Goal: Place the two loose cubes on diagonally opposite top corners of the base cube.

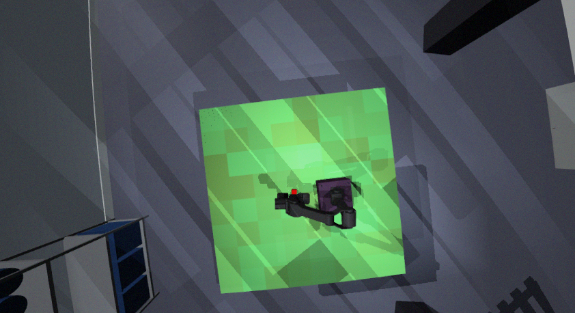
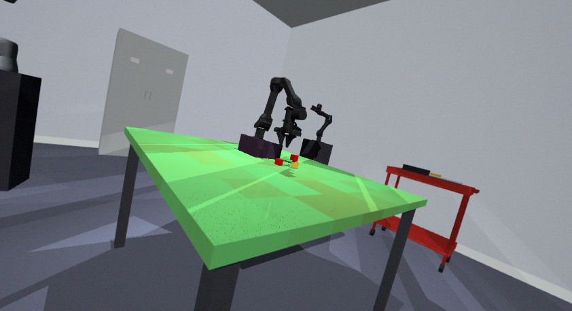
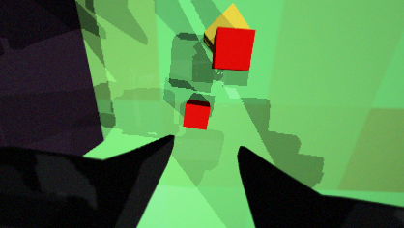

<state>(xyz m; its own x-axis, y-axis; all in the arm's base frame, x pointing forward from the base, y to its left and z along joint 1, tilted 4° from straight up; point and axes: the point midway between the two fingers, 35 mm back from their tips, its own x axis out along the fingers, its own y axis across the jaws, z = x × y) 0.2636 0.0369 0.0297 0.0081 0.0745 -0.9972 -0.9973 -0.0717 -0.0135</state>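
Right now the yellow base cube is 100 mm to the left of my gripper tip and 90 mm below it.
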